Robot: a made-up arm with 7 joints. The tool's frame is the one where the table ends. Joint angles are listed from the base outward.
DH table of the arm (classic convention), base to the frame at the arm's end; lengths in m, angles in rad. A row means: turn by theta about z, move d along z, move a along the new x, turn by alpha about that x. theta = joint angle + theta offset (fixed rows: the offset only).
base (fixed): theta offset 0; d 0.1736; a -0.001; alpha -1.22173
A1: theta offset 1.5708; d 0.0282; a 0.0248; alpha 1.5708
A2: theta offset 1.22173; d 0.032; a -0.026; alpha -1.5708
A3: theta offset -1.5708; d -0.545; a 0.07; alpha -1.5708
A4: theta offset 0; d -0.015; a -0.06; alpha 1.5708
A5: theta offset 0; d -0.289; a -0.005; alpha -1.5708
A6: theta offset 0; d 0.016; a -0.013; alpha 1.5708
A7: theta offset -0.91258; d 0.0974; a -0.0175; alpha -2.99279
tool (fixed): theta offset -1.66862; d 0.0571; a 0; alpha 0
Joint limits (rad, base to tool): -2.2..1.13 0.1..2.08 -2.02..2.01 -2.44..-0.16 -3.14..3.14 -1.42..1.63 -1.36..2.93
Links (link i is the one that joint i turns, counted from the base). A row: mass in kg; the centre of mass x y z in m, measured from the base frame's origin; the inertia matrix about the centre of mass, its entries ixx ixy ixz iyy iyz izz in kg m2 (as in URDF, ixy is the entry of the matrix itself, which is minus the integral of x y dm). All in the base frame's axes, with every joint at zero. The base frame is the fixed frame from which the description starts. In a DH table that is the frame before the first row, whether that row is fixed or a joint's. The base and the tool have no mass.
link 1: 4.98; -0.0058 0.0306 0.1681; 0.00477 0 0 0.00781 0.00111 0.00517
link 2: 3.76; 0.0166 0.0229 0.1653; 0.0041 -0.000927 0 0.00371 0 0.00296
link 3: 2.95; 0.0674 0.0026 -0.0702; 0.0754 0 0.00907 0.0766 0 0.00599
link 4: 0.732; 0.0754 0.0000 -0.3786; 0.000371 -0.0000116 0 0.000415 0 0.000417
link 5: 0.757; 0.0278 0.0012 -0.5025; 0.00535 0 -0.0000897 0.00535 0 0.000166
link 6: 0.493; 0.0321 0.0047 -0.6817; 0.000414 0 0 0.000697 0 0.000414
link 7: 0.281; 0.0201 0.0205 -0.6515; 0.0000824 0 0.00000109 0.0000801 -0.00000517 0.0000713
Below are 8 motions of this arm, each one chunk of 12 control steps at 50 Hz.
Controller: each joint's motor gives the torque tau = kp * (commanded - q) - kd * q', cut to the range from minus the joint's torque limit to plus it. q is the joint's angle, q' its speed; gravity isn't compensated. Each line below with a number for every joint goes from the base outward.
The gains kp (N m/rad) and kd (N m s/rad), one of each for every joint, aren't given. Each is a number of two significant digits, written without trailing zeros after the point. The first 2 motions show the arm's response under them.
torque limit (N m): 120 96 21 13 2.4 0.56 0.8
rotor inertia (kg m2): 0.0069 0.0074 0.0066 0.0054 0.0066 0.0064 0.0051
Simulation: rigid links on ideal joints. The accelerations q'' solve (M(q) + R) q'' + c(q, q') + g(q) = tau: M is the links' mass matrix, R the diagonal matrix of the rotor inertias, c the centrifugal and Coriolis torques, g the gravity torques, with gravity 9.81 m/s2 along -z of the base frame. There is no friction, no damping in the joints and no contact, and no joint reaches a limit. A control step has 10 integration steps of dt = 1/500 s. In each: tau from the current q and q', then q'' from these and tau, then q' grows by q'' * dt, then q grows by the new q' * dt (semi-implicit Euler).
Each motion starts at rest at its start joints. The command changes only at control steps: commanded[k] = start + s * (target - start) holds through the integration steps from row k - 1 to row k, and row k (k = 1, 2, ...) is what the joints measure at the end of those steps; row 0 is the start. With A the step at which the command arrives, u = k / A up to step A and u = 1 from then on. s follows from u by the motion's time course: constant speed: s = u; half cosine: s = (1 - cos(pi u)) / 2; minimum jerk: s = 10 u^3 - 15 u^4 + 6 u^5; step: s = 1 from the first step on.
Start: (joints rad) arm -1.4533 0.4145 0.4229 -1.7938 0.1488 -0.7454 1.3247
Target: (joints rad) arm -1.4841 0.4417 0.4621 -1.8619 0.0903 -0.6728 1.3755
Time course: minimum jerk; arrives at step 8
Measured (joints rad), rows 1 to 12:
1: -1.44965 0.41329 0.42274 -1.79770 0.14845 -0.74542 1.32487
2: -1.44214 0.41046 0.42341 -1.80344 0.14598 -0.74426 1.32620
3: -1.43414 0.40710 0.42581 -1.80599 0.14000 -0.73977 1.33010
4: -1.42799 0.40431 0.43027 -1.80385 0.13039 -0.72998 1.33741
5: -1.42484 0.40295 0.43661 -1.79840 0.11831 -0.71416 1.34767
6: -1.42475 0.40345 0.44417 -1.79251 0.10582 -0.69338 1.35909
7: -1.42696 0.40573 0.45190 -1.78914 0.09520 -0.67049 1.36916
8: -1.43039 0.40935 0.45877 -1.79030 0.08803 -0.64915 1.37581
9: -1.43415 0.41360 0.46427 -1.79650 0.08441 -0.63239 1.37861
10: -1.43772 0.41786 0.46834 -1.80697 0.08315 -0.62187 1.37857
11: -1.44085 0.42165 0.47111 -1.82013 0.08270 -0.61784 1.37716
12: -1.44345 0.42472 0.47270 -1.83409 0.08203 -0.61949 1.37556
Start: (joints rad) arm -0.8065 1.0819 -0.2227 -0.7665 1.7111 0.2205 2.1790
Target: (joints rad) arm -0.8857 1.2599 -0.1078 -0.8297 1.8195 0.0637 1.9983
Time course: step
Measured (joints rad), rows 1 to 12:
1: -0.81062 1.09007 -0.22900 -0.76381 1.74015 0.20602 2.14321
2: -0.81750 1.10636 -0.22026 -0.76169 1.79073 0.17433 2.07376
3: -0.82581 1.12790 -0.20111 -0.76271 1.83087 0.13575 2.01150
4: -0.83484 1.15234 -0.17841 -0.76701 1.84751 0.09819 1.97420
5: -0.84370 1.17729 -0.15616 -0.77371 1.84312 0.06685 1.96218
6: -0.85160 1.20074 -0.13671 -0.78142 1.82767 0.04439 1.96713
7: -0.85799 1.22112 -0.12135 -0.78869 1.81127 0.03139 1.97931
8: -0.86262 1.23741 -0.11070 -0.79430 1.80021 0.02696 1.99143
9: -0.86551 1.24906 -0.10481 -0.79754 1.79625 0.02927 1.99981
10: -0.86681 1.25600 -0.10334 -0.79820 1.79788 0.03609 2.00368
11: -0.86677 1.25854 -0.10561 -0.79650 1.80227 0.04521 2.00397
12: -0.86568 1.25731 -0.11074 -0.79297 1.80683 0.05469 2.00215
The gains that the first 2 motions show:
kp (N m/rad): 540 360 96 37 8.9 3 5.9
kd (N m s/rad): 22 18 2.6 1.1 0.2 0.14 0.18
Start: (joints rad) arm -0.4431 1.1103 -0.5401 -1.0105 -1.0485 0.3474 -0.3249
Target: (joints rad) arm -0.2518 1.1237 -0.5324 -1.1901 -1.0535 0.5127 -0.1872
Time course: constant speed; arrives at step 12
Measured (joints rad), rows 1 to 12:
1: -0.43830 1.10823 -0.53618 -1.01555 -1.04714 0.34777 -0.32256
2: -0.42788 1.10460 -0.53665 -1.02683 -1.04423 0.35010 -0.31589
3: -0.41324 1.09999 -0.54234 -1.04192 -1.04237 0.35550 -0.30583
4: -0.39578 1.09447 -0.55131 -1.05787 -1.04296 0.36433 -0.29408
5: -0.37672 1.08829 -0.56171 -1.07289 -1.04572 0.37645 -0.28204
6: -0.35695 1.08193 -0.57206 -1.08650 -1.04945 0.39134 -0.27043
7: -0.33714 1.07596 -0.58127 -1.09904 -1.05291 0.40826 -0.25940
8: -0.31775 1.07089 -0.58861 -1.11113 -1.05532 0.42639 -0.24873
9: -0.29906 1.06709 -0.59368 -1.12336 -1.05649 0.44496 -0.23808
10: -0.28125 1.06476 -0.59636 -1.13608 -1.05667 0.46329 -0.22722
11: -0.26439 1.06393 -0.59677 -1.14943 -1.05623 0.48091 -0.21600
12: -0.24843 1.06449 -0.59523 -1.16339 -1.05555 0.49749 -0.20443

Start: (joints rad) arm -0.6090 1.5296 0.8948 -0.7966 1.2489 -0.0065 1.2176
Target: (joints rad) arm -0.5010 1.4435 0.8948 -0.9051 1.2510 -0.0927 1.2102
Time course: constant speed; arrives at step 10
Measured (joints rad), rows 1 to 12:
1: -0.60213 1.52624 0.89771 -0.80331 1.24872 -0.00725 1.21745
2: -0.59199 1.51835 0.90113 -0.81016 1.24627 -0.00881 1.21701
3: -0.58097 1.50754 0.90104 -0.81306 1.24285 -0.01165 1.21622
4: -0.56958 1.49452 0.89790 -0.81213 1.24028 -0.01596 1.21509
5: -0.55794 1.47986 0.89313 -0.80846 1.23947 -0.02168 1.21374
6: -0.54613 1.46419 0.88790 -0.80334 1.24023 -0.02857 1.21229
7: -0.53420 1.44810 0.88295 -0.79799 1.24177 -0.03631 1.21085
8: -0.52222 1.43218 0.87869 -0.79352 1.24321 -0.04452 1.20948
9: -0.51027 1.41689 0.87529 -0.79087 1.24402 -0.05293 1.20820
10: -0.49843 1.40257 0.87280 -0.79075 1.24407 -0.06131 1.20701
11: -0.48972 1.39022 0.87106 -0.78818 1.24304 -0.06854 1.20612
12: -0.48437 1.38076 0.86903 -0.78202 1.24173 -0.07384 1.20557

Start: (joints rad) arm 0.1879 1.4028 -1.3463 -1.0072 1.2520 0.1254 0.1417
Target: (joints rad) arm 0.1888 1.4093 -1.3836 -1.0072 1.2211 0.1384 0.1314
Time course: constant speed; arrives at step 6
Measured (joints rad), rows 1 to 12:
1: 0.18720 1.39940 -1.34707 -1.00391 1.24976 0.12506 0.14126
2: 0.18622 1.39261 -1.34903 -1.00290 1.24422 0.12405 0.14002
3: 0.18546 1.38485 -1.35279 -1.00956 1.23728 0.12256 0.13817
4: 0.18508 1.37712 -1.35806 -1.02352 1.23113 0.12085 0.13605
5: 0.18503 1.36976 -1.36429 -1.04182 1.22697 0.11918 0.13398
6: 0.18521 1.36293 -1.37099 -1.06113 1.22475 0.11774 0.13212
7: 0.18592 1.35670 -1.37592 -1.07842 1.22502 0.11660 0.13087
8: 0.18676 1.35124 -1.37910 -1.09174 1.22771 0.11560 0.13044
9: 0.18744 1.34679 -1.38092 -1.10049 1.23141 0.11466 0.13063
10: 0.18785 1.34359 -1.38171 -1.10481 1.23455 0.11379 0.13111
11: 0.18799 1.34174 -1.38174 -1.10525 1.23608 0.11306 0.13159
12: 0.18790 1.34121 -1.38126 -1.10251 1.23576 0.11260 0.13187

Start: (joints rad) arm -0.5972 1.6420 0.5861 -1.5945 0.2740 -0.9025 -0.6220
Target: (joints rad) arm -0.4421 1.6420 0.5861 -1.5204 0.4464 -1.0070 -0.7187
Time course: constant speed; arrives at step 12
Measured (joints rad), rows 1 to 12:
1: -0.58954 1.63994 0.59020 -1.59796 0.27558 -0.90332 -0.62371
2: -0.57848 1.63490 0.59256 -1.60030 0.27981 -0.90565 -0.62914
3: -0.56598 1.62880 0.58930 -1.59816 0.28956 -0.90981 -0.63757
4: -0.55262 1.62229 0.58130 -1.59109 0.30610 -0.91564 -0.64742
5: -0.53874 1.61555 0.57087 -1.57977 0.32834 -0.92271 -0.65734
6: -0.52455 1.60870 0.56019 -1.56532 0.35364 -0.93047 -0.66663
7: -0.51024 1.60201 0.55072 -1.54892 0.37905 -0.93840 -0.67515
8: -0.49593 1.59580 0.54323 -1.53178 0.40236 -0.94611 -0.68310
9: -0.48177 1.59036 0.53796 -1.51496 0.42251 -0.95340 -0.69077
10: -0.46783 1.58595 0.53481 -1.49940 0.43953 -0.96027 -0.69842
11: -0.45419 1.58271 0.53352 -1.48578 0.45412 -0.96688 -0.70619
12: -0.44086 1.58065 0.53370 -1.47453 0.46720 -0.97348 -0.71409

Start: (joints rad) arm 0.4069 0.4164 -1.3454 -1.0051 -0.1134 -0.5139 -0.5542
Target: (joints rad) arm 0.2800 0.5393 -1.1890 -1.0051 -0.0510 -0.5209 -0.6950
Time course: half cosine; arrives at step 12
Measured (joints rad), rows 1 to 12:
1: 0.40584 0.41541 -1.34450 -1.00152 -0.11087 -0.51515 -0.55412
2: 0.40317 0.41419 -1.34132 -0.99677 -0.10459 -0.51786 -0.55515
3: 0.39879 0.41441 -1.33572 -0.99550 -0.09590 -0.52125 -0.55936
4: 0.39231 0.41694 -1.32735 -0.99885 -0.08622 -0.52490 -0.56807
5: 0.38338 0.42210 -1.31575 -1.00568 -0.07668 -0.52862 -0.58149
6: 0.37181 0.42984 -1.30058 -1.01384 -0.06797 -0.53231 -0.59874
7: 0.35767 0.43992 -1.28192 -1.02114 -0.06049 -0.53584 -0.61824
8: 0.34138 0.45199 -1.26027 -1.02591 -0.05453 -0.53905 -0.63817
9: 0.32370 0.46553 -1.23663 -1.02728 -0.05038 -0.54173 -0.65674
10: 0.30566 0.47994 -1.21240 -1.02512 -0.04839 -0.54367 -0.67246
11: 0.28848 0.49447 -1.18933 -1.02000 -0.04885 -0.54470 -0.68420
12: 0.27342 0.50825 -1.16926 -1.01281 -0.05191 -0.54468 -0.69124

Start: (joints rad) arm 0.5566 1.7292 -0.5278 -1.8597 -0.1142 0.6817 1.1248
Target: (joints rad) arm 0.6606 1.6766 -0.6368 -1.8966 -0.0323 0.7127 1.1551
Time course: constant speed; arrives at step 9
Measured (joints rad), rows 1 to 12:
1: 0.55754 1.72538 -0.52594 -1.85947 -0.11284 0.68118 1.12518
2: 0.56118 1.71780 -0.52634 -1.86178 -0.10837 0.67949 1.12622
3: 0.56777 1.70886 -0.53366 -1.86790 -0.10059 0.67715 1.12814
4: 0.57690 1.69914 -0.54797 -1.87669 -0.09002 0.67500 1.13110
5: 0.58794 1.68859 -0.56727 -1.88634 -0.07745 0.67369 1.13501
6: 0.60023 1.67727 -0.58914 -1.89535 -0.06364 0.67355 1.13961
7: 0.61319 1.66547 -0.61154 -1.90293 -0.04936 0.67459 1.14452
8: 0.62637 1.65368 -0.63295 -1.90889 -0.03527 0.67664 1.14940
9: 0.63943 1.64244 -0.65241 -1.91353 -0.02194 0.67945 1.15403
10: 0.64956 1.63231 -0.67130 -1.91630 -0.01076 0.68276 1.15790
11: 0.65684 1.62363 -0.68591 -1.91754 -0.00273 0.68596 1.16067
12: 0.66156 1.61688 -0.69443 -1.91800 0.00168 0.68859 1.16223

